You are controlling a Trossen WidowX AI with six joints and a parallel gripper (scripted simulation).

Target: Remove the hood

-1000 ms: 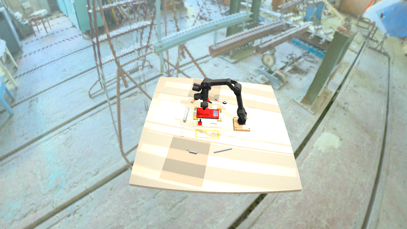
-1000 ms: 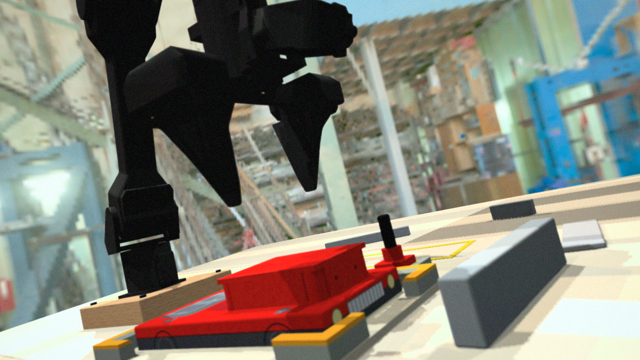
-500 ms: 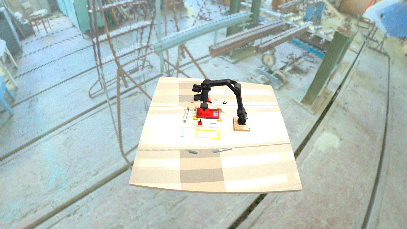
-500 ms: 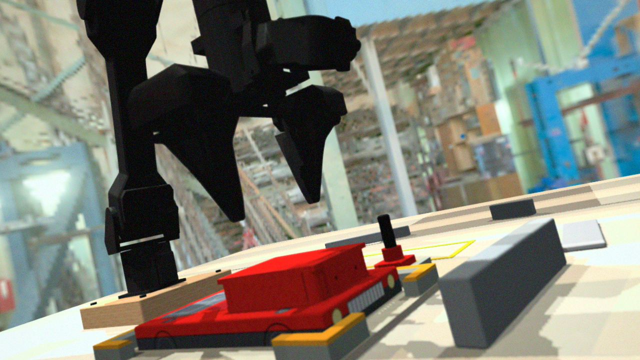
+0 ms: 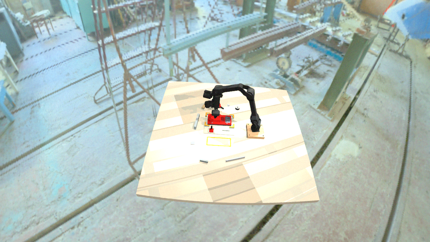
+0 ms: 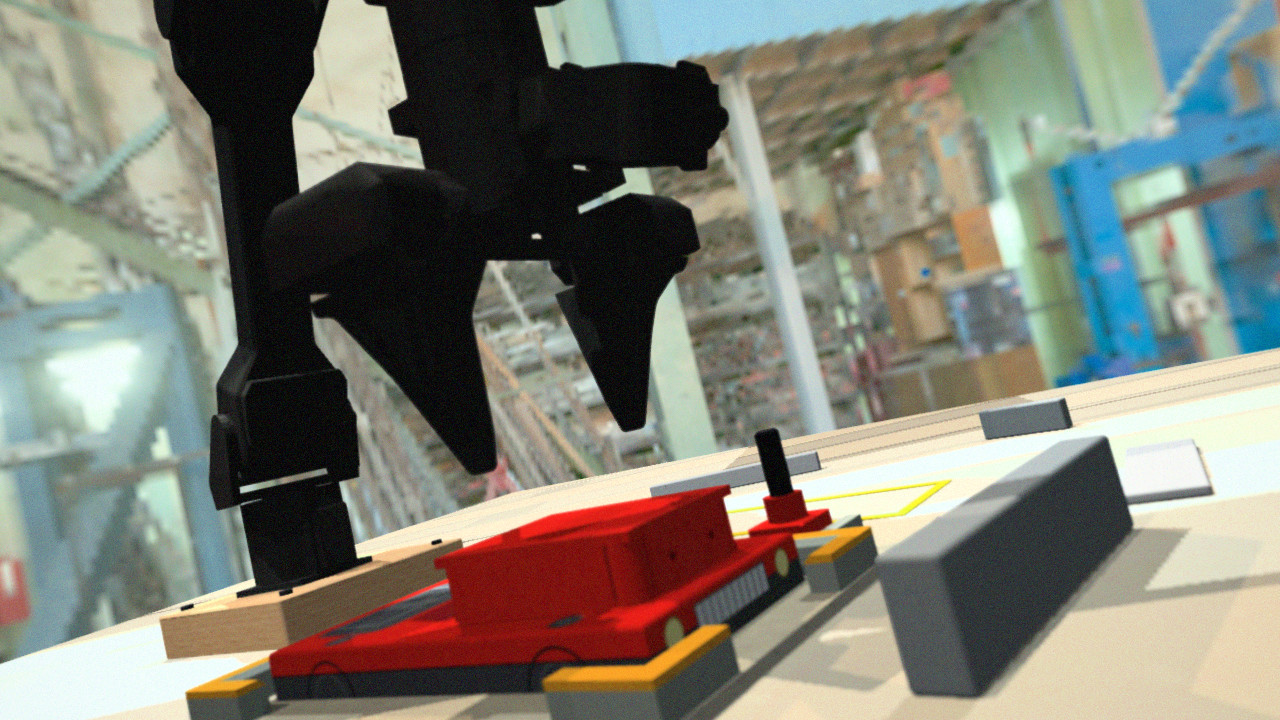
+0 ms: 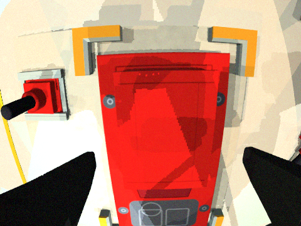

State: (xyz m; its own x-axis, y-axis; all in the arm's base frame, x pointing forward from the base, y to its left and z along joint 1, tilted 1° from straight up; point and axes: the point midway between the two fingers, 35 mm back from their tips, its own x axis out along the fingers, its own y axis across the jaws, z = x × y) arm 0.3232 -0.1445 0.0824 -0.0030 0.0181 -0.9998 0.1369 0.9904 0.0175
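The hood lies 40 mm below my gripper tip. From my gripper tip the other things lie so: grey engine block (10 mm to the left, 50 mm below); then long grey block (150 mm ahead, 10 mm to the left, 60 mm below).
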